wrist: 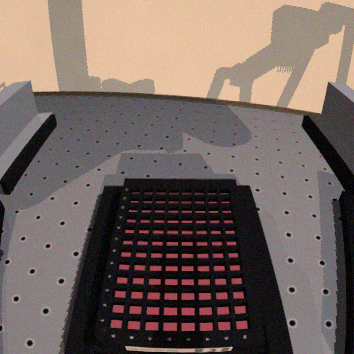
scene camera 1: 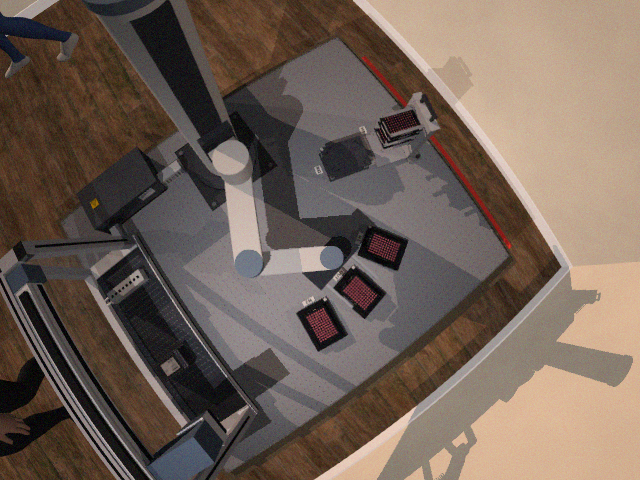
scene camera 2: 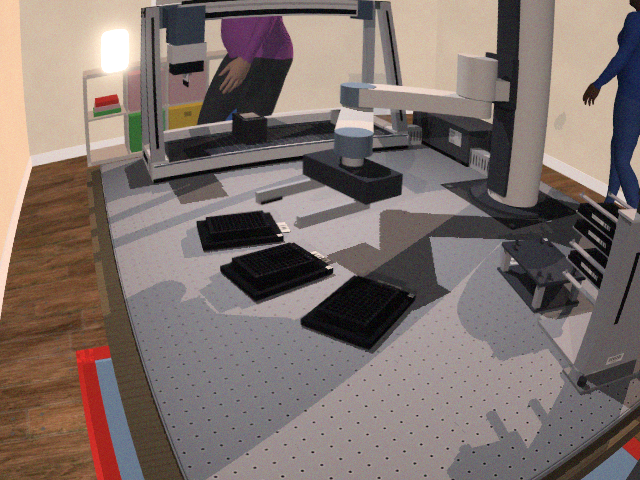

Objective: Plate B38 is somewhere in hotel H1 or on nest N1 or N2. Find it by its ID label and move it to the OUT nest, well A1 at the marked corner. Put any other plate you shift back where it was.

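Places are measured from the arm's base along level axes (x left, y ahead, z down), in metres.
Pixels of known places: gripper, fingertip midpoint: (wrist: 179, 95) (scene camera 1: 364, 292) (scene camera 2: 276, 209); arm's base, link origin: (scene camera 2: 511, 203).
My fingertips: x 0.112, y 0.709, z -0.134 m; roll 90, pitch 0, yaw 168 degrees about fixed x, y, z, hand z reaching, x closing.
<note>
Ahead of a thing's pixels: the offset from my fingertips to its middle. "pt": to the spot under its first point.
My gripper (scene camera 2: 278, 209) (wrist: 179, 95) is open and empty, high above the middle nest; its fingers do not show clearly in scene camera 1. Plate B38 {dz +0.100, dx +0.001, dy +0.006 m} (scene camera 1: 359, 291) (scene camera 2: 283, 259) (wrist: 177, 260) sits flat on that middle nest, the OUT nest {dz +0.113, dx +0.001, dy +0.002 m} (scene camera 2: 258, 290) (wrist: 270, 300). In the wrist view its A1 corner is at the near left, the side of the nest's pale corner mark; its ID strip is too oblique to read. A second plate {dz +0.102, dx -0.178, dy +0.016 m} (scene camera 1: 321, 324) (scene camera 2: 237, 222) and a third plate {dz +0.102, dx +0.173, dy -0.073 m} (scene camera 1: 383, 248) (scene camera 2: 361, 302) sit on the nests either side, their IDs unreadable.
Hotel H1 {dz -0.034, dx +0.461, dy -0.376 m} (scene camera 1: 424, 111) (scene camera 2: 615, 310) holds several stacked plates at the table edge. A low four-post stand (scene camera 1: 345, 157) (scene camera 2: 545, 263) is beside it. A gantry frame (scene camera 1: 38, 330) (scene camera 2: 152, 93) and a dark control box {pt dz +0.006, dx -0.491, dy -0.808 m} (scene camera 1: 121, 188) (scene camera 2: 449, 129) stand along the other side.
</note>
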